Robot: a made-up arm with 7 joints. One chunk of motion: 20 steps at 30 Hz.
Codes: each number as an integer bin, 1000 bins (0 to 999) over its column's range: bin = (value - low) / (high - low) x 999, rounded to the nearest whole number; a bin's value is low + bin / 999 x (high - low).
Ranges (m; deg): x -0.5..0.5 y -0.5..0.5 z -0.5..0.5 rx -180..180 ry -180..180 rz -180..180
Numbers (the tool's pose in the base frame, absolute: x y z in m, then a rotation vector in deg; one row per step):
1: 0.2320 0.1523 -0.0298 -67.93 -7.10 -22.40
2: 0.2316 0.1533 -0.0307 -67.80 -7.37 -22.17
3: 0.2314 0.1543 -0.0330 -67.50 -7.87 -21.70
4: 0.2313 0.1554 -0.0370 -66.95 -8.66 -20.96
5: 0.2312 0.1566 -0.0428 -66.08 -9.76 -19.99
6: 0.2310 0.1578 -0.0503 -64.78 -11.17 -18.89
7: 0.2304 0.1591 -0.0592 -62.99 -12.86 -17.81
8: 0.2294 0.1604 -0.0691 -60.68 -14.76 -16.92
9: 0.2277 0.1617 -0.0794 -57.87 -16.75 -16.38
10: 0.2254 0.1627 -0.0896 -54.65 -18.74 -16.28
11: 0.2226 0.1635 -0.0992 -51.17 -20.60 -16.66
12: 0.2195 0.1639 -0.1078 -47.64 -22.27 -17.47
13: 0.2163 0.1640 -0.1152 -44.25 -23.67 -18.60
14: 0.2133 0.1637 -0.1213 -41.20 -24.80 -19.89
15: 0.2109 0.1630 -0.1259 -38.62 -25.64 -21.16
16: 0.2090 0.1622 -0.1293 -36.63 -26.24 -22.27
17: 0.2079 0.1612 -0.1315 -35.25 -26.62 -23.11
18: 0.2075 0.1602 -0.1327 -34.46 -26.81 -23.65
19: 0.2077 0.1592 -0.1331 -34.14 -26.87 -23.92
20: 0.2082 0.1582 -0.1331 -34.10 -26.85 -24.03
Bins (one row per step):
1: 731 652 470 311 480 437
2: 731 653 469 311 479 438
3: 731 654 467 312 478 439
4: 731 655 463 314 475 441
5: 730 656 457 316 472 444
6: 730 657 449 320 469 447
7: 730 658 440 325 464 450
8: 729 660 430 331 459 453
9: 727 661 420 339 453 454
10: 725 662 410 348 447 454
11: 722 663 400 358 442 453
12: 719 663 392 367 438 451
13: 716 663 384 377 434 448
14: 713 663 378 385 431 444
15: 710 662 374 392 428 441
16: 708 662 370 398 427 438
17: 707 661 368 402 426 435
18: 707 660 367 404 425 434
19: 707 659 367 405 425 433
20: 707 658 367 405 425 433

